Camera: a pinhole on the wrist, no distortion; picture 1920 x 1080 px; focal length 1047.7 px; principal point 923.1 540.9 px. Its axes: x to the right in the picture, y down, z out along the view. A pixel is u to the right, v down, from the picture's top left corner.
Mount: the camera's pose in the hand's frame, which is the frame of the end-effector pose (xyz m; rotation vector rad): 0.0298 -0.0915 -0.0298 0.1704 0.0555 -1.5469
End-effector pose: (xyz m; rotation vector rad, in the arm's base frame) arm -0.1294 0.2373 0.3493 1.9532 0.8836 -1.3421
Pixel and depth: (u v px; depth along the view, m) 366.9 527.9 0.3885
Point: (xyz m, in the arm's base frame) -0.2950 -0.0967 0.2457
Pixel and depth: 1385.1 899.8 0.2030
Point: -0.3607 0.2504 0.1950
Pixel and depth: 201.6 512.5 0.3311
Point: -0.2421 -0.0725 0.2659
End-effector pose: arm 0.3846 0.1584 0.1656 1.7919 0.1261 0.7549
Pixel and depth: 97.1 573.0 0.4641
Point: 0.5928 -0.3100 0.2687
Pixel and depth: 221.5 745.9 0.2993
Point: 0.5789 -0.0828 0.2005
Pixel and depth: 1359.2 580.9 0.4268
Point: 0.6931 -0.0148 -0.1780
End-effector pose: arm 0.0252 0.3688 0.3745 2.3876 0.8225 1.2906
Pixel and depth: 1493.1 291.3 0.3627
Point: 0.1214 0.5913 -0.0118
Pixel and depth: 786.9 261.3 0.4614
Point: 0.2912 0.3718 0.0054
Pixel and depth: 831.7 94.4 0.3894
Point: 0.2047 0.3614 0.0157
